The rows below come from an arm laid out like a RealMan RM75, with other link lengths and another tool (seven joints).
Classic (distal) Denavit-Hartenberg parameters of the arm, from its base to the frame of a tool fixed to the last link. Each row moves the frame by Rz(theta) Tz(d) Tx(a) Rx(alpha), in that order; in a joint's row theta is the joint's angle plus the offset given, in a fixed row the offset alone. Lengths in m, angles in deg.
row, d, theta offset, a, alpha
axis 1, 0.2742, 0, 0, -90
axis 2, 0, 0, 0, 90
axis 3, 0.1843, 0, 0, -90
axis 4, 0, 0, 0, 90
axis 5, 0.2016, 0, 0, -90
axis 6, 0, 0, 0, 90
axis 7, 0.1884, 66.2, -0.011, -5.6
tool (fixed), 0.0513, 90, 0, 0
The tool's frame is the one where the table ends.
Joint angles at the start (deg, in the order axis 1, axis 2, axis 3, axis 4, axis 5, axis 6, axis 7): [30.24 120.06 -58.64 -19.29 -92.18 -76.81 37.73]
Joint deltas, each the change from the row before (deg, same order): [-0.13 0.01 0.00 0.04 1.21 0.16 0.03]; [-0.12 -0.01 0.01 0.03 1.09 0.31 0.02]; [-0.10 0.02 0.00 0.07 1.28 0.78 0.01]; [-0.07 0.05 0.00 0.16 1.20 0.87 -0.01]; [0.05 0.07 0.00 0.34 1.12 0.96 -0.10]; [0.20 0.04 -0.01 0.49 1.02 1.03 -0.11]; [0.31 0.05 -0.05 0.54 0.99 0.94 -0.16]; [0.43 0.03 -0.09 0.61 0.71 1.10 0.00]
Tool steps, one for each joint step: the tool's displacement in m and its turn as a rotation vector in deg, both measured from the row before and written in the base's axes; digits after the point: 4 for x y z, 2 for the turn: [-0.0008 0.0033 0.0027 0.80 0.76 -0.67]; [0.0000 0.0034 0.0026 0.82 0.56 -0.70]; [0.0011 0.0049 0.0025 1.10 0.40 -1.04]; [0.0015 0.0046 0.0020 1.01 0.32 -1.11]; [0.0017 0.0043 0.0011 0.90 0.22 -1.10]; [0.0018 0.0041 0.0005 0.76 0.10 -1.07]; [0.0011 0.0038 0.0002 0.65 0.11 -0.89]; [0.0016 0.0034 -0.0009 0.38 -0.13 -0.94]
